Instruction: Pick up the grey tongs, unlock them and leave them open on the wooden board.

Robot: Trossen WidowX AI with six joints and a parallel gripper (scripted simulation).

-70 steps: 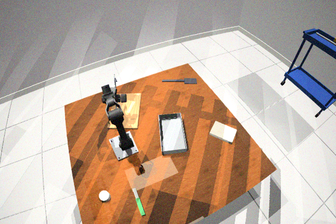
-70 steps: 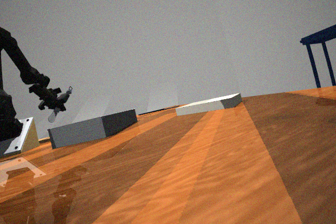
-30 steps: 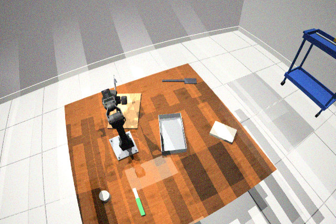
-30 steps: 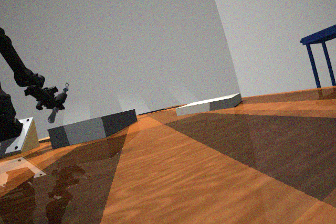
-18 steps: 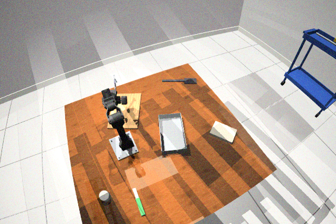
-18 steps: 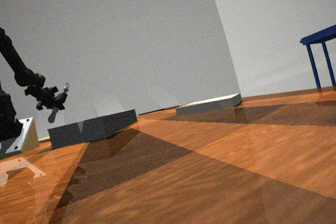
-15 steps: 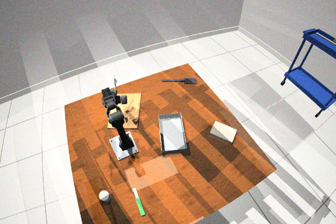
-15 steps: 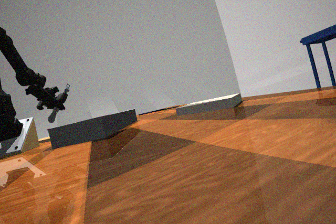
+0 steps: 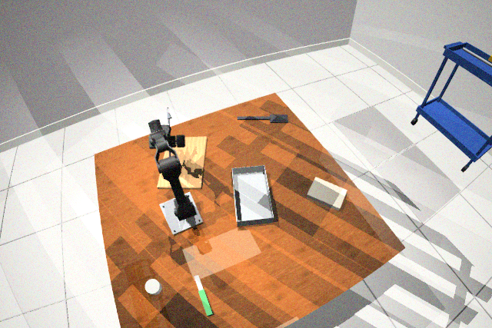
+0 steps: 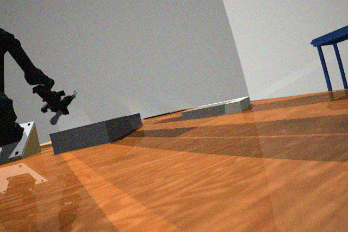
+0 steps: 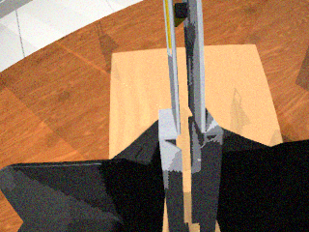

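The wooden board lies 20 mm ahead of my gripper tip, 30 mm to the right of it and 140 mm below it. From my gripper tip the other things lie so: roasting tin (220 mm ahead, 430 mm to the right, 120 mm below); dark spatula (610 mm ahead, 140 mm below); white block (540 mm ahead, 640 mm to the right, 130 mm below).
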